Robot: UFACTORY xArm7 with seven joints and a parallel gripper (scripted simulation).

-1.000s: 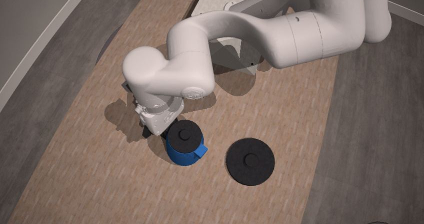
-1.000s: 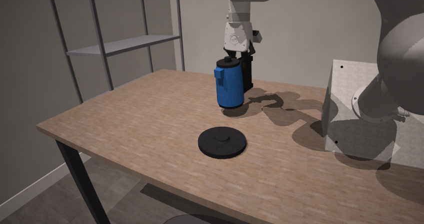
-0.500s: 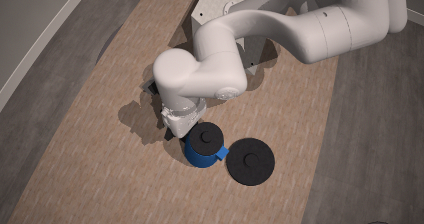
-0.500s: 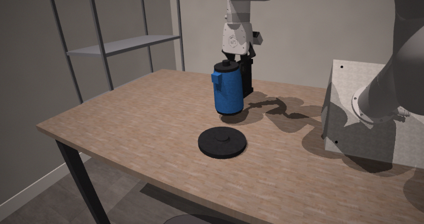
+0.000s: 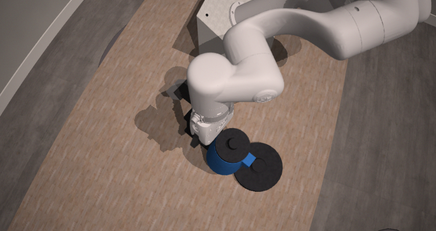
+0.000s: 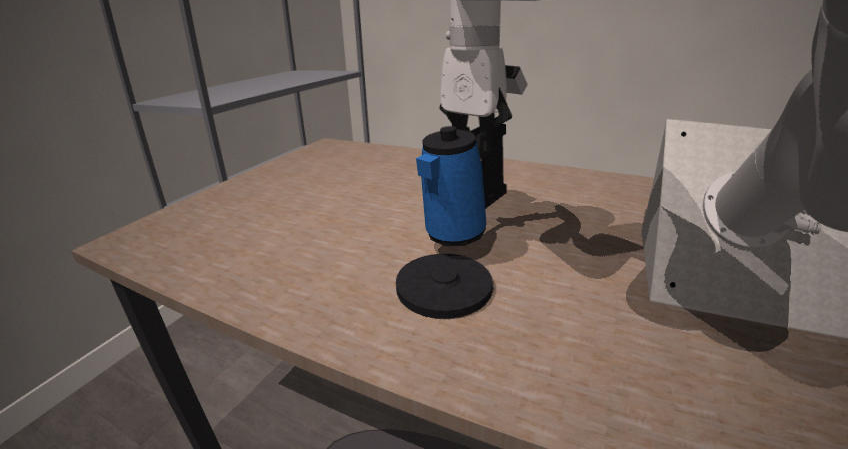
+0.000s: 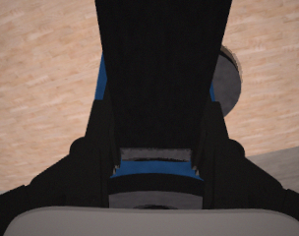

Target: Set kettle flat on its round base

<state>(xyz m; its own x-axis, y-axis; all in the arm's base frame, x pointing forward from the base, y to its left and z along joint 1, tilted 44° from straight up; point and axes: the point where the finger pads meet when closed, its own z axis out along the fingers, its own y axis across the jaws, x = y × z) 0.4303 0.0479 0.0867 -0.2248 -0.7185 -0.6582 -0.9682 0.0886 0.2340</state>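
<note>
My hand is 50 mm above the blue kettle and 20 mm to the right of it. The rest, counted from my hand: round black base 180 mm below, 140 mm to the left, 20 mm behind.
</note>
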